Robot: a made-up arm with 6 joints.
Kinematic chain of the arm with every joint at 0, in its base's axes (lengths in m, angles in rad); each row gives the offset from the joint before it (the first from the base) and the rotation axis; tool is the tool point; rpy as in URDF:
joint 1: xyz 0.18 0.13 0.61 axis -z
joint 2: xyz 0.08 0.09 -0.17 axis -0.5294 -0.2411 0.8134
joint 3: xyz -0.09 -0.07 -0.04 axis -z
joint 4: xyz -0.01 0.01 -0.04 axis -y
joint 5: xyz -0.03 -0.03 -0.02 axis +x
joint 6: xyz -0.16 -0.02 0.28 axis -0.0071 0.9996 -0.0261
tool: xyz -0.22 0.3 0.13 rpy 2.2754 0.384 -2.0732
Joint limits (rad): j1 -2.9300..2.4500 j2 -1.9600..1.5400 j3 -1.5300..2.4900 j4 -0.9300..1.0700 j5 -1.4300..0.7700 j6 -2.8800..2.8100
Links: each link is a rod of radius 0.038 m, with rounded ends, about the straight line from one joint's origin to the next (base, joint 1, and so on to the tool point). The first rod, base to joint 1, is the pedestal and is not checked.
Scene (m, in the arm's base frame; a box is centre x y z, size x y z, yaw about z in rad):
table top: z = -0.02
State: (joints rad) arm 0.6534 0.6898 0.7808 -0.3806 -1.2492 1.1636
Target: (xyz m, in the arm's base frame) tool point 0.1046 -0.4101 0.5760
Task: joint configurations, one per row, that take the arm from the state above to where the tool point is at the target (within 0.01 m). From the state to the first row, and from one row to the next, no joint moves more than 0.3 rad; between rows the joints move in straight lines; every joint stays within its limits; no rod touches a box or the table.
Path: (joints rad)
1: 0.9044 0.5407 1.0276 -0.4658 -1.1359 1.1772
2: 1.1553 0.3916 1.2745 -0.5511 -1.0226 1.1908
3: 1.4063 0.2426 1.5213 -0.6363 -0.9092 1.2044
4: 1.6572 0.0935 1.7682 -0.7216 -0.7959 1.2180

